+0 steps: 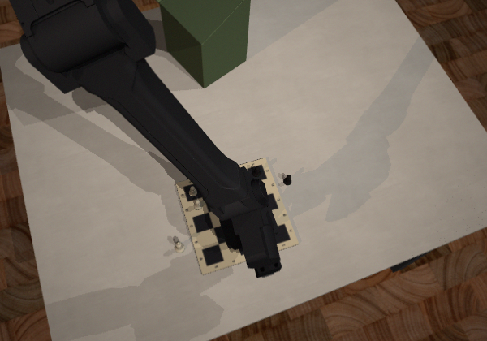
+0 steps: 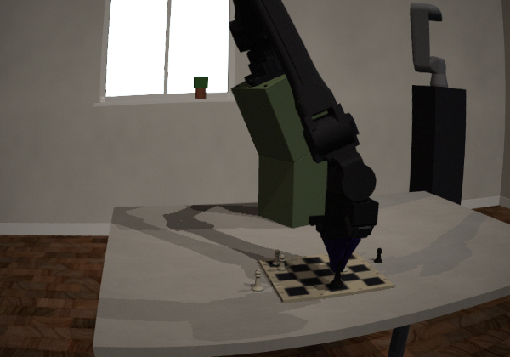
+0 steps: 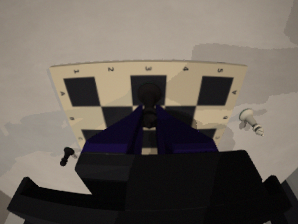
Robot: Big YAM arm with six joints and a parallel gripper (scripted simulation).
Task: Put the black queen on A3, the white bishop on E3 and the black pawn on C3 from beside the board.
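My hand is 10 mm above the black queen. Also, from my hand: chessboard: 70 mm behind, 10 mm to the left, 40 mm below; white bishop: 40 mm behind, 140 mm to the right, 20 mm below.
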